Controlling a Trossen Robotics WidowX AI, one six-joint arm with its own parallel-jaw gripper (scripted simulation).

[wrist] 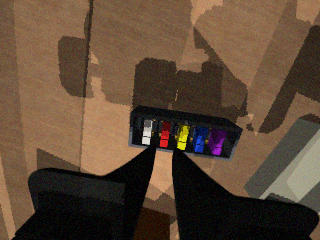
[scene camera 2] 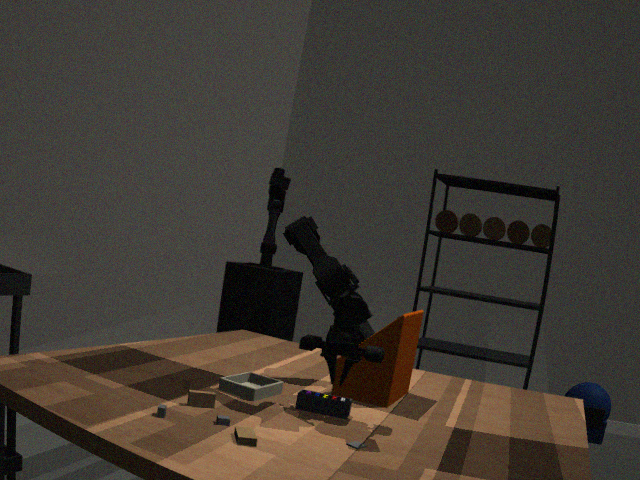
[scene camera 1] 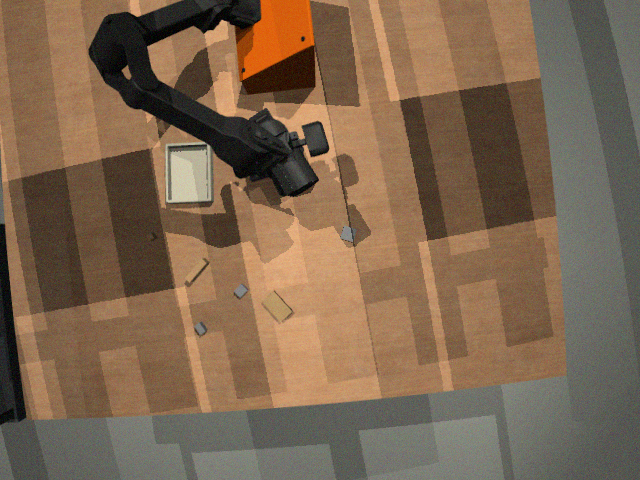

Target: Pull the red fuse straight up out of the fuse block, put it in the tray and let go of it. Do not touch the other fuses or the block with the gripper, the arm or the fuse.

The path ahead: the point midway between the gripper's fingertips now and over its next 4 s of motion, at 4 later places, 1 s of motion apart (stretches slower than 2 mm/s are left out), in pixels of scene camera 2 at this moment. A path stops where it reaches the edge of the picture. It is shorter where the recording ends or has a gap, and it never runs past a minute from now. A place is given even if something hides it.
My gripper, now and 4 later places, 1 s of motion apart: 336, 384; 334, 395; 333, 400; 334, 394; 335, 388
